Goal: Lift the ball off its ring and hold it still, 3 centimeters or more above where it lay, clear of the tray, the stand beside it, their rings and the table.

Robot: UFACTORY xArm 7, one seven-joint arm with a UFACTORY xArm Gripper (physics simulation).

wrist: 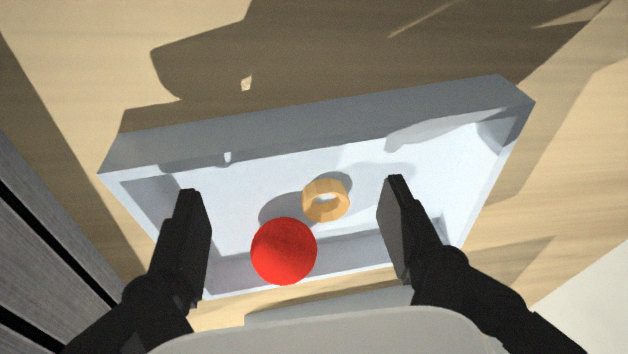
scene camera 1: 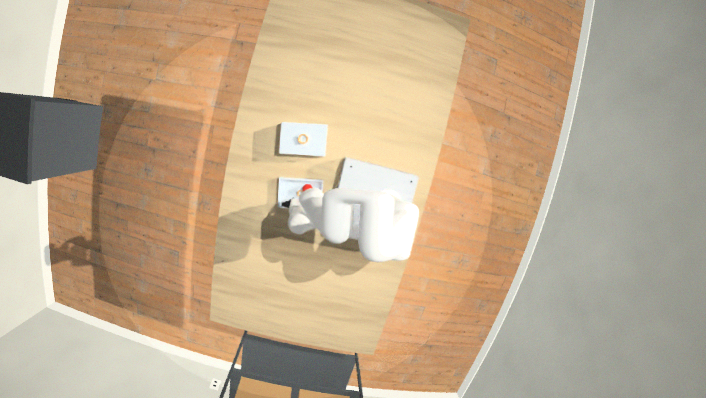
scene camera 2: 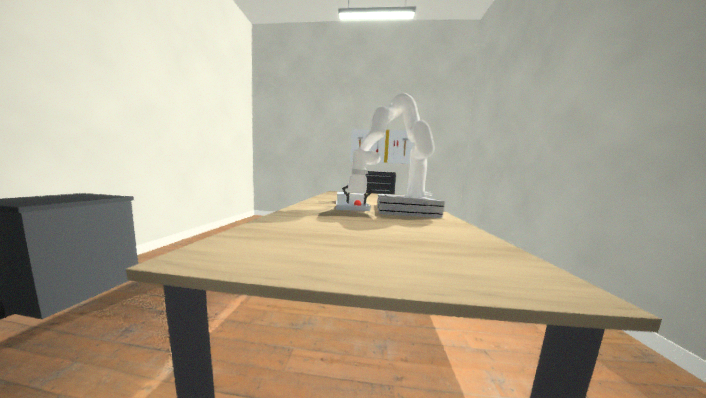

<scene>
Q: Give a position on a red ball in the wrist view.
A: At 283, 251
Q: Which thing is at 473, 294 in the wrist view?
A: My gripper.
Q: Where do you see a pale tray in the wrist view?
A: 324, 163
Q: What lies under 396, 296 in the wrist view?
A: A pale stand.
</scene>
